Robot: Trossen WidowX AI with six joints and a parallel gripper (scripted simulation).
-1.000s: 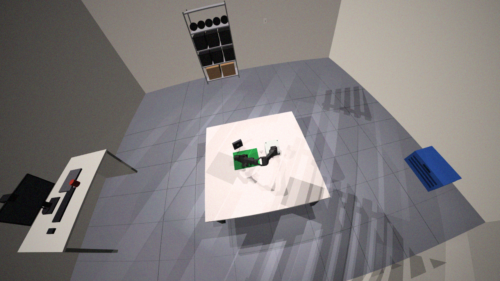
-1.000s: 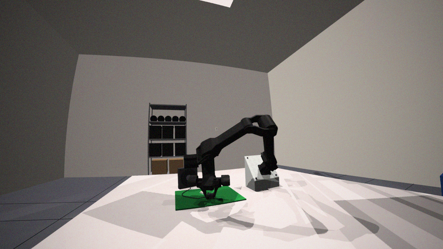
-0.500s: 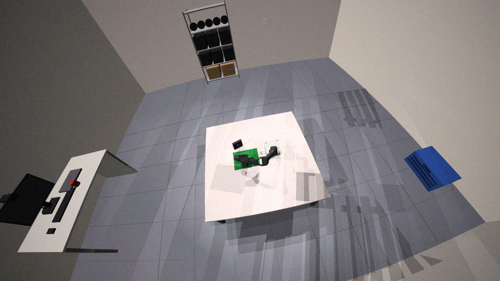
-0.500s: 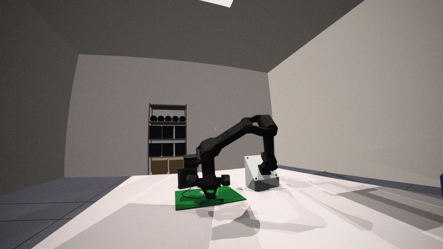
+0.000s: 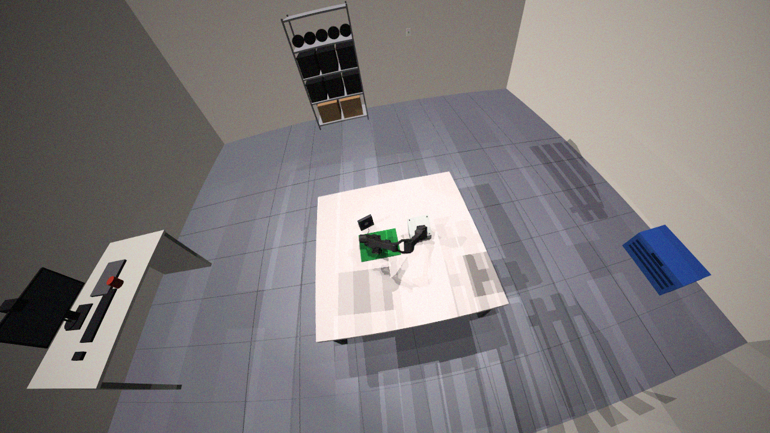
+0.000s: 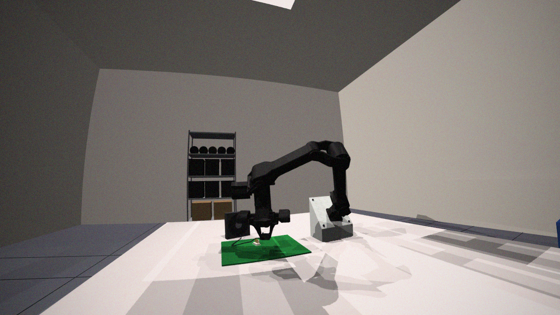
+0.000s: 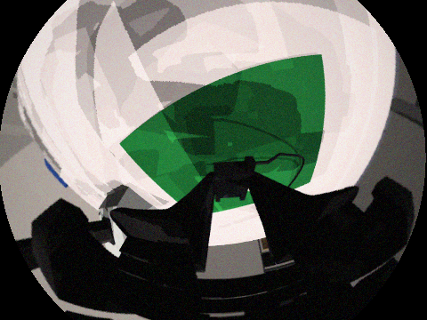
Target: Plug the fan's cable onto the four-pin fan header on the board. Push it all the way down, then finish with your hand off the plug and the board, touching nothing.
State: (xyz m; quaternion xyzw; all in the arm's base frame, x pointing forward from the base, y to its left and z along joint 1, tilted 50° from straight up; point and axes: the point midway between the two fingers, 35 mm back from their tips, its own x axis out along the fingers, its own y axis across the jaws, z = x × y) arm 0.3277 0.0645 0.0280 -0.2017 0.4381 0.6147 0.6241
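Right now the green board is 7 cm below my gripper tip, 4 cm to the right of it and 1 cm ahead of it. From my gripper tip the other things lie so: pale four-pin header 8 cm to the right, 5 cm below, 2 cm ahead; dark plug 1 cm to the right; black fan 22 cm to the right, 8 cm ahead, 1 cm above.
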